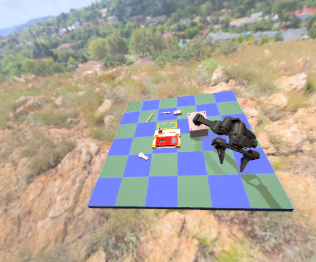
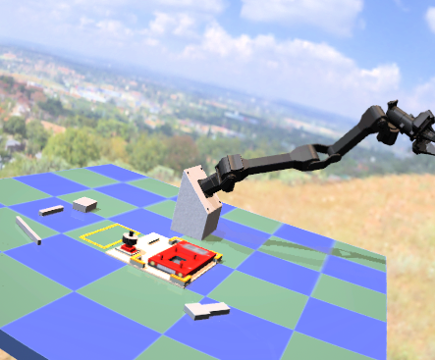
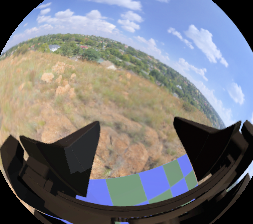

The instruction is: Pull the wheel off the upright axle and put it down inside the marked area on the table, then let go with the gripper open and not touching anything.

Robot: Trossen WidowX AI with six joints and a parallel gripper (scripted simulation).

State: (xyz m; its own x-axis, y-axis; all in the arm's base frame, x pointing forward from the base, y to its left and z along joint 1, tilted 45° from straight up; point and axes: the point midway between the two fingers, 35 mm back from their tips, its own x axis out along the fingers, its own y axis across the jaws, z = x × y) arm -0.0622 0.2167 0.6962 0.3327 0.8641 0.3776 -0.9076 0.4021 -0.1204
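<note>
The wheel lies 72 cm to the right of my gripper tip, 43 cm below it and 43 cm ahead of it. The rest, counted from my gripper tip: short bar: 101 cm to the right, 46 cm below, 40 cm ahead; then upright axle: 72 cm to the right, 43 cm below, 43 cm ahead; then long bar: 94 cm to the right, 57 cm ahead, 46 cm below.
</note>
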